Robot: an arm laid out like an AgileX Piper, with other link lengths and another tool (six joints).
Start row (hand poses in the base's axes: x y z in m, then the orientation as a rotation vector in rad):
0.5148 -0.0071 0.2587 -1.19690 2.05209 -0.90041
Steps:
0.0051 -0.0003 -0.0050 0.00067 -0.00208 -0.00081
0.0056 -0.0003 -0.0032 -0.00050 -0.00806 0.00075
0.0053 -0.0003 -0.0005 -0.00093 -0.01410 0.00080
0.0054 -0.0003 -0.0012 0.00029 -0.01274 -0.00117
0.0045 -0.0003 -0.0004 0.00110 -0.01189 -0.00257
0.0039 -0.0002 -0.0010 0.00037 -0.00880 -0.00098
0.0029 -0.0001 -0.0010 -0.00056 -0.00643 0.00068
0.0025 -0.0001 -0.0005 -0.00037 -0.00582 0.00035
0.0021 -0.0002 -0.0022 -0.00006 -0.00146 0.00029
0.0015 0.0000 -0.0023 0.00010 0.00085 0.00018
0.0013 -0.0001 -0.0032 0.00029 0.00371 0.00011
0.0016 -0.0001 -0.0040 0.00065 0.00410 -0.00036
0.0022 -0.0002 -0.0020 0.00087 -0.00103 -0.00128
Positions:
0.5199 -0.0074 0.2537 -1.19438 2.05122 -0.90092
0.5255 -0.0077 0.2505 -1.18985 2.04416 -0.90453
0.5308 -0.0080 0.2500 -1.18148 2.03218 -0.91110
0.5362 -0.0083 0.2488 -1.17159 2.02305 -0.91663
0.5407 -0.0086 0.2484 -1.16057 2.01582 -0.92154
0.5446 -0.0088 0.2474 -1.15350 2.00965 -0.92518
0.5475 -0.0089 0.2464 -1.15005 2.00389 -0.92804
0.5500 -0.0090 0.2459 -1.14661 1.99890 -0.93060
0.5521 -0.0092 0.2437 -1.14591 1.99751 -0.93110
0.5536 -0.0092 0.2414 -1.14659 1.99808 -0.93056
0.5549 -0.0093 0.2382 -1.14905 2.00102 -0.92870
0.5565 -0.0094 0.2342 -1.15116 2.00471 -0.92652
0.5587 -0.0096 0.2322 -1.14883 2.00506 -0.92662

